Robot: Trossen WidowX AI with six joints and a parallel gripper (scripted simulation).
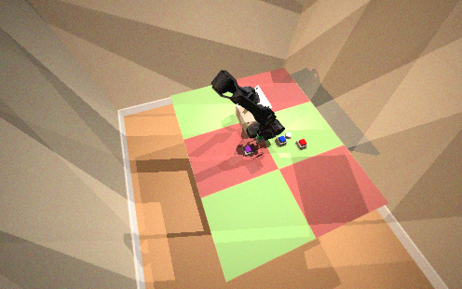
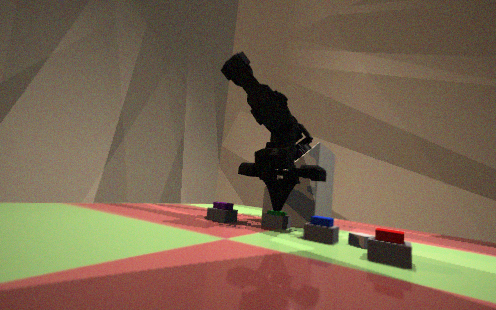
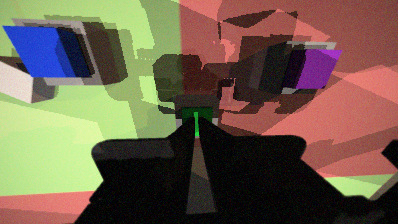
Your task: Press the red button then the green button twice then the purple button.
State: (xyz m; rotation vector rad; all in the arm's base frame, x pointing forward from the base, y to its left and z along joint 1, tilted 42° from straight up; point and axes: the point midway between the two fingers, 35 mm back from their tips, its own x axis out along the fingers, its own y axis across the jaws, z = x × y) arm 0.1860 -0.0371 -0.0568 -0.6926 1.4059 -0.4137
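Now: gripper tip 120 mm to the right of the blue button and 40 mm short of it.
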